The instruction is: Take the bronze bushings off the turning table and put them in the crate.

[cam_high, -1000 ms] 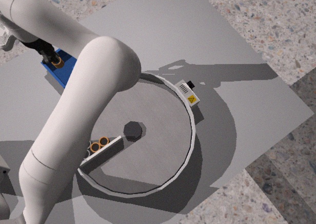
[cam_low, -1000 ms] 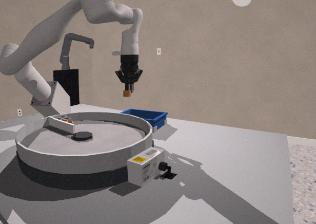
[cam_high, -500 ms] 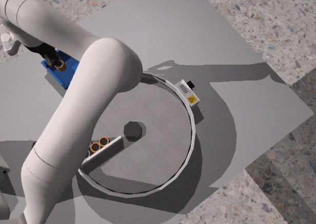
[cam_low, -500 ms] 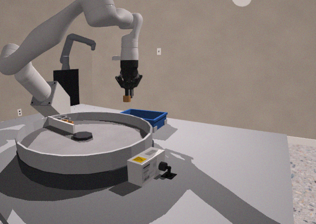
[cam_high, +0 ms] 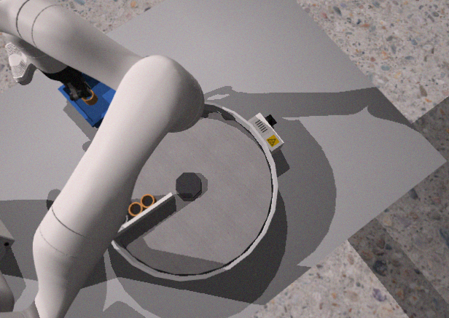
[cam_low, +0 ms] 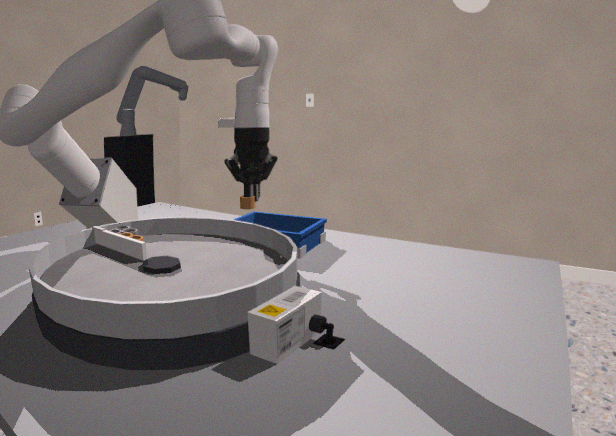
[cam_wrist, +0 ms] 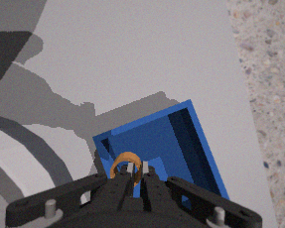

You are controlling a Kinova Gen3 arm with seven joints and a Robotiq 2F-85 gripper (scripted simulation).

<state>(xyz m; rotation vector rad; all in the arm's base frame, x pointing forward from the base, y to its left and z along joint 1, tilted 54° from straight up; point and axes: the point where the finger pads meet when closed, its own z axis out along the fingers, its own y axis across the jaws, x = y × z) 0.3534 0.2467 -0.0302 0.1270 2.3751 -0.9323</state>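
The blue crate lies 9 cm below my hand, 4 cm ahead of it and 3 cm to the left of it. From my hand the other things lie so: round turning table: 33 cm to the right, 6 cm below, 5 cm ahead.
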